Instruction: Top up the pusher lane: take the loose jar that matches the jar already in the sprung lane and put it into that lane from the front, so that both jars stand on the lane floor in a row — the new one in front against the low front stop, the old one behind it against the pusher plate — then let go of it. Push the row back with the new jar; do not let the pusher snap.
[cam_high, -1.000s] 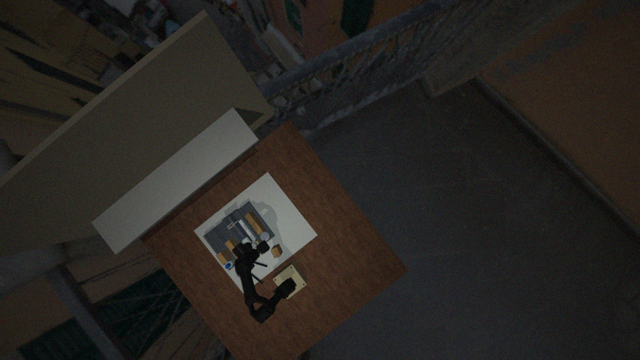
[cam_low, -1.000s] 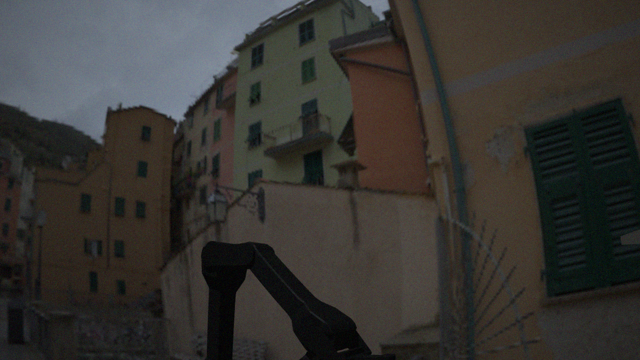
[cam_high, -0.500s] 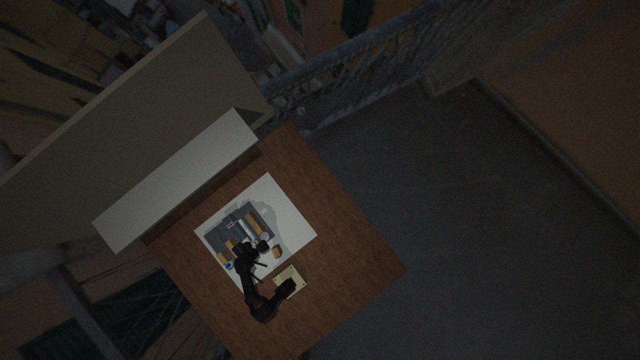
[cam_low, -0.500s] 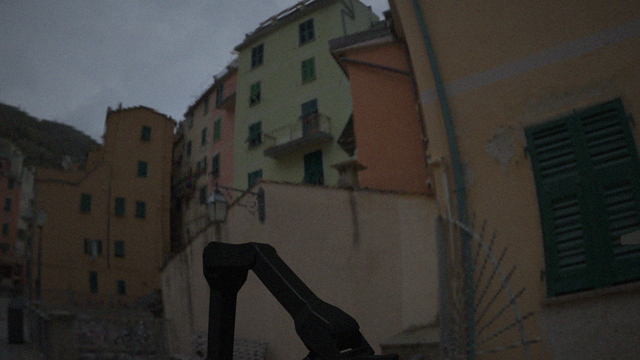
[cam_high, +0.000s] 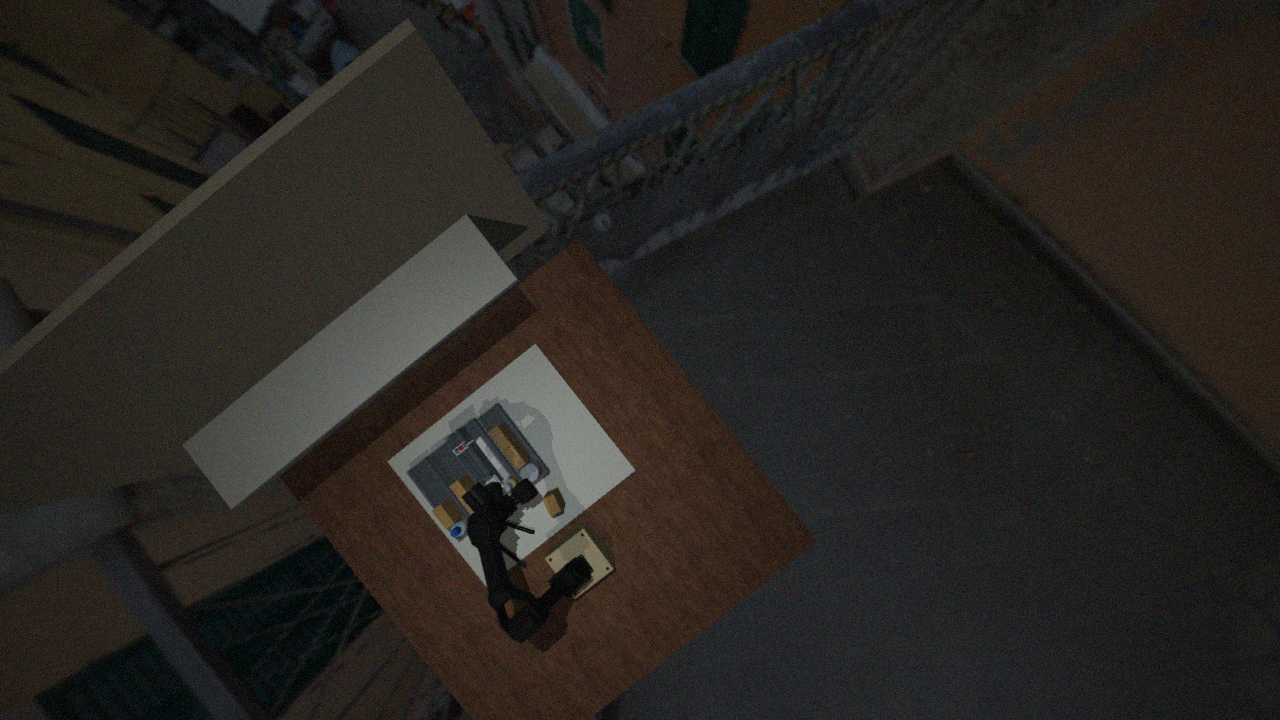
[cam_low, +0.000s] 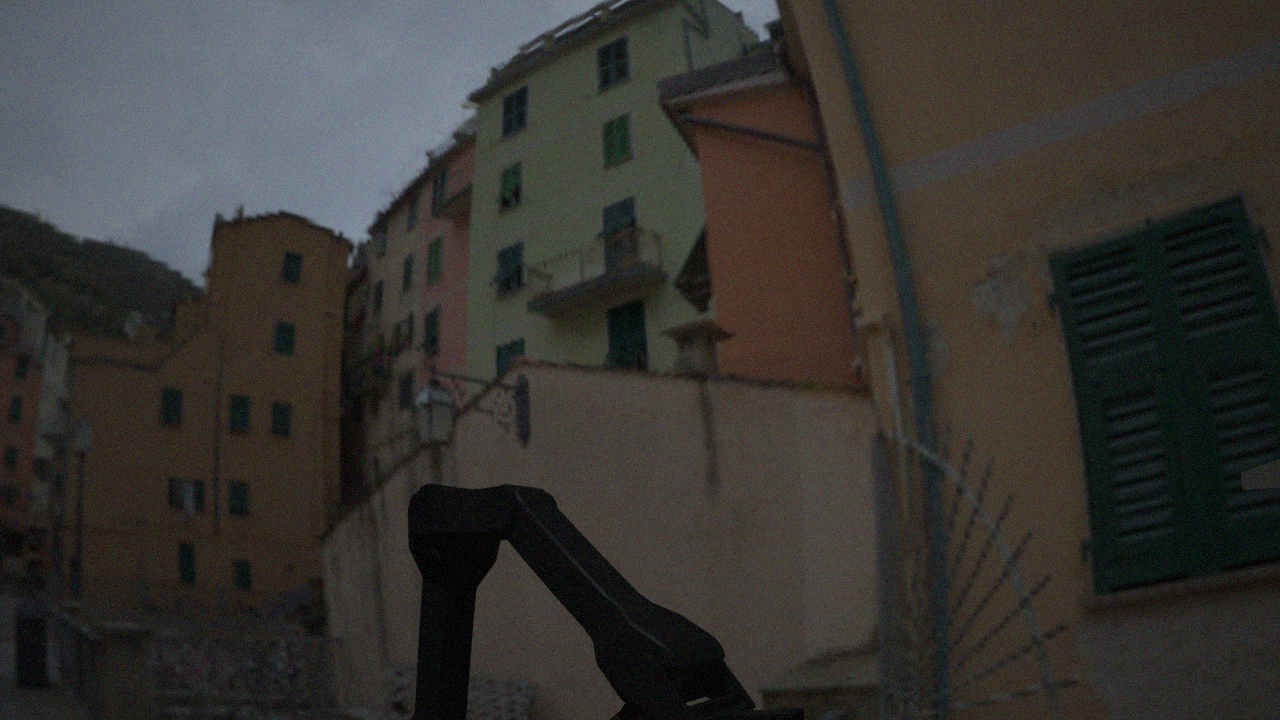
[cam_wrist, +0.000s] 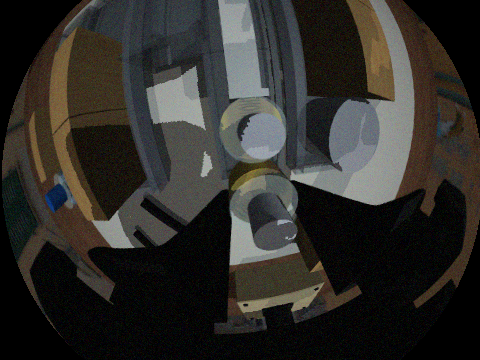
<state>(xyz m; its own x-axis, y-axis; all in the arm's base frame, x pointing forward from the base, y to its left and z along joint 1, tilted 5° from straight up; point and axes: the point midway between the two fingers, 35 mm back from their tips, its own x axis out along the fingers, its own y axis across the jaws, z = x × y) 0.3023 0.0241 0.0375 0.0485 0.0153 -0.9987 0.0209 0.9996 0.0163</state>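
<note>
My gripper tip is 8 cm to the left of the grey cylinder, 3 cm short of it and 2 cm above it. From my gripper tip the other things lie so: pusher plate: 15 cm ahead, 3 cm to the left; tan box: 9 cm behind, 8 cm to the right, 2 cm below; grey rack: 17 cm ahead, 3 cm below, 2 cm to the left.
</note>
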